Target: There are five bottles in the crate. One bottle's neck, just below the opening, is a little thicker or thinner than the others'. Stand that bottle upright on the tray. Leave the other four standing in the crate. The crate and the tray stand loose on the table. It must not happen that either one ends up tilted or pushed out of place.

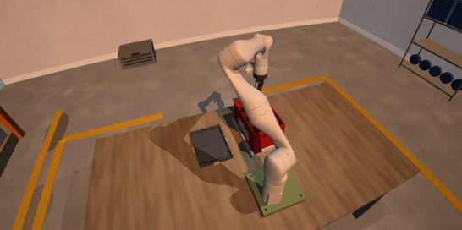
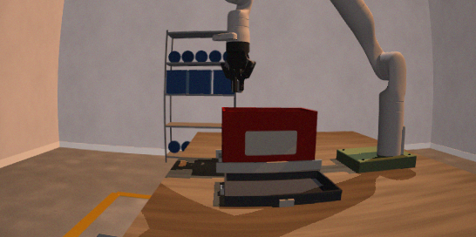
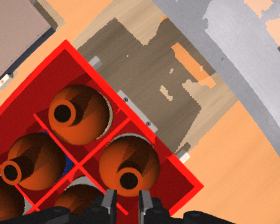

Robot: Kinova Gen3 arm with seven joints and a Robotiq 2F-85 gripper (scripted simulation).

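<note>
My gripper is now 10 cm past the red crate, 2 cm to the right of it and 16 cm above it. Also, from my hand: dark tray: 15 cm behind, 31 cm to the left, 23 cm below.
</note>
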